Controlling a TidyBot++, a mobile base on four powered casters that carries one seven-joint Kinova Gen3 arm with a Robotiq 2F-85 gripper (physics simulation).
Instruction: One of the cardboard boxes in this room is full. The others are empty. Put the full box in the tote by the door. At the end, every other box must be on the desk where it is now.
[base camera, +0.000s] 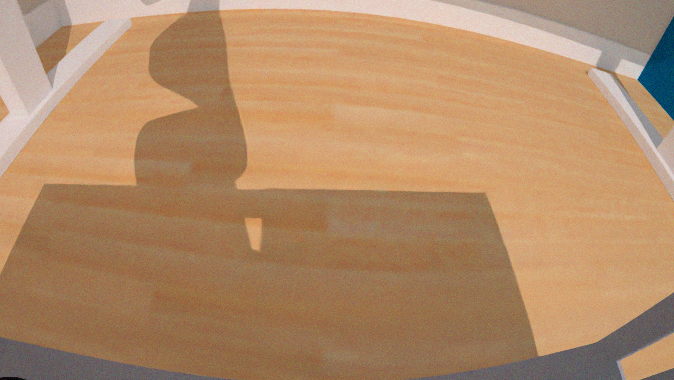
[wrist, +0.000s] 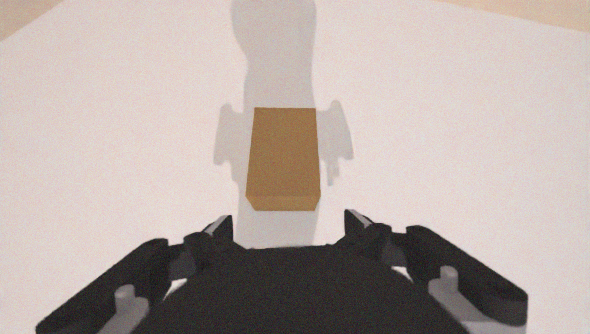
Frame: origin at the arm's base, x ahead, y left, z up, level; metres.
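Seen in the pictures: gripper, fingertip midpoint: (wrist: 289, 224).
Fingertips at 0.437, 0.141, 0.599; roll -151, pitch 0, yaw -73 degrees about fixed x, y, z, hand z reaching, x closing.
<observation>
A point is followed by its place in that frame, as x, y, z.
A closed brown cardboard box (wrist: 284, 152) {0.495, 0.161, 0.604} stands on the white desk top (wrist: 125, 100) {0.543, 0.391, 0.553} in the middle of the wrist view, in the arm's shadow. My gripper (wrist: 289, 224) {0.437, 0.141, 0.599} is open, with its fingers wide apart at the bottom of that view. The box is ahead of the fingertips, lined up with the gap between them, and not between the fingers. Whether the box is full cannot be seen. The tote, the door and the other boxes do not show in either view.
In the base camera view, white rails (base camera: 75, 82) {0.663, 0.463, -0.393} (base camera: 635, 125) {0.583, -0.699, -0.374} run along the floor at left and right. A white baseboard (base camera: 350, 11) {0.941, -0.096, -0.395} crosses the back, and a blue surface (base camera: 662, 75) {0.802, -0.993, -0.328} shows at the right edge. Shadows lie on the wooden floor (base camera: 400, 135) {0.498, -0.132, -0.396}.
</observation>
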